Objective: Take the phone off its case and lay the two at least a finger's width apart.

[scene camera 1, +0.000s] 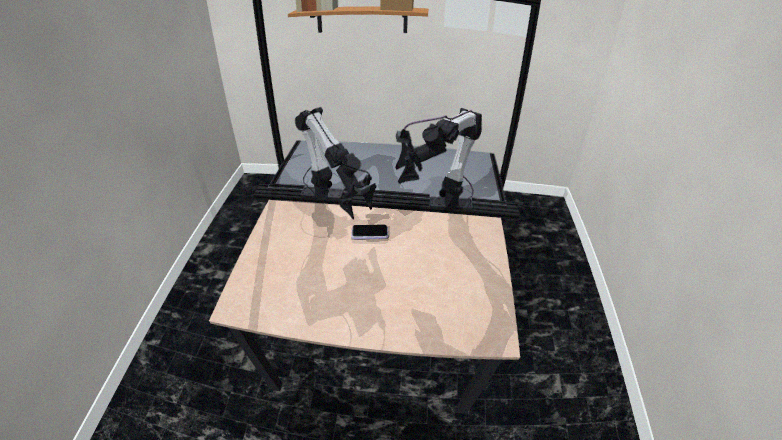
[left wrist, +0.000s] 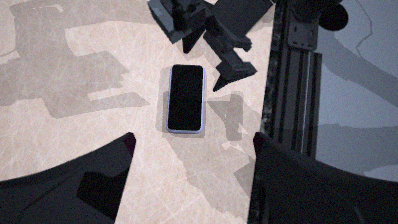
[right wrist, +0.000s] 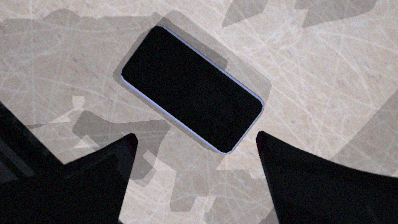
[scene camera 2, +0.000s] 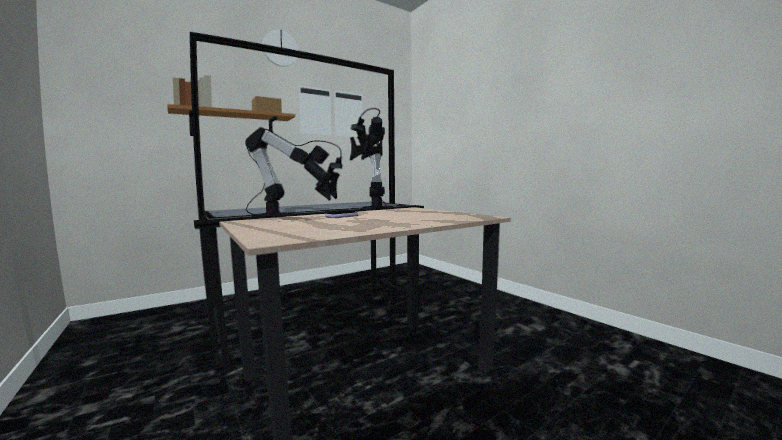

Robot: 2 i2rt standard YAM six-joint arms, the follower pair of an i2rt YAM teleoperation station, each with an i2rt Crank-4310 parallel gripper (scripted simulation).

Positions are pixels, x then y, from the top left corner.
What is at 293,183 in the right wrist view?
My right gripper.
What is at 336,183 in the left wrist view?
My left gripper.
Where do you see a phone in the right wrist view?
167,71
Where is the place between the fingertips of my right gripper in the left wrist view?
199,71
